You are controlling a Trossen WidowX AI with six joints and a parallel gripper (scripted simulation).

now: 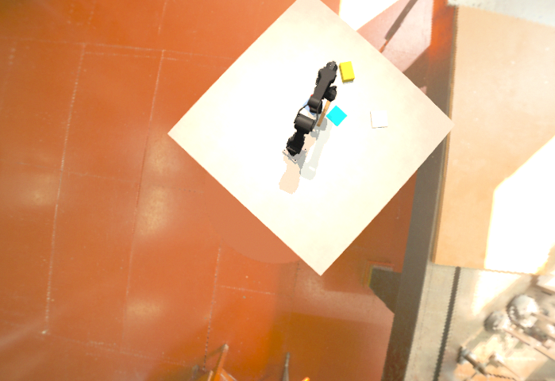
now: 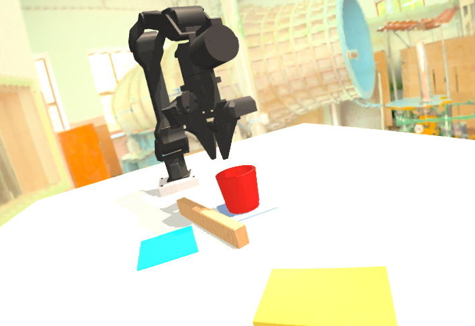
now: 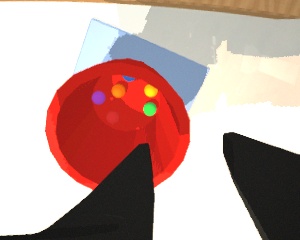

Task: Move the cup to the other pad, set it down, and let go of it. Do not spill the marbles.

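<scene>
My gripper tip is 60 mm above the red cup, 20 mm to the right of it and 20 mm short of it. From my gripper tip the other things lie so: pale blue pad (110 mm below, 20 mm to the left, 20 mm ahead); then cyan pad (120 mm to the right, 110 mm below, 100 mm ahead); then wooden block (90 mm below, 60 mm ahead, 50 mm to the right).
</scene>
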